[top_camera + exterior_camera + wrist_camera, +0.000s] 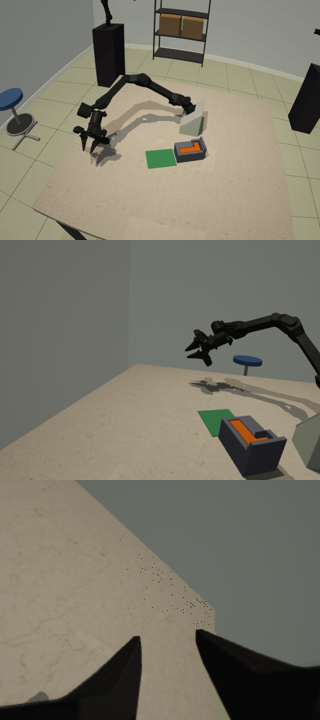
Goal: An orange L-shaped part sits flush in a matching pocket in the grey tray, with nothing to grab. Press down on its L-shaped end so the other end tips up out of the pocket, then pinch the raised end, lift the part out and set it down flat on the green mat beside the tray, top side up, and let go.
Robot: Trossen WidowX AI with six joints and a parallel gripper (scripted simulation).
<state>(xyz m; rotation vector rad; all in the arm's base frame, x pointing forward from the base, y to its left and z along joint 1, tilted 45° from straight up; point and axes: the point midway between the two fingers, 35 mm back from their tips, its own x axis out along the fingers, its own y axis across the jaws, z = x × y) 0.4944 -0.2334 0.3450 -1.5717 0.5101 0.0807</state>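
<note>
The orange L-shaped part is 270 mm behind my gripper tip, 460 mm to the left of it and 90 mm below it. Round my gripper tip: green mat: 190 mm behind, 310 mm to the left, 150 mm below.
</note>
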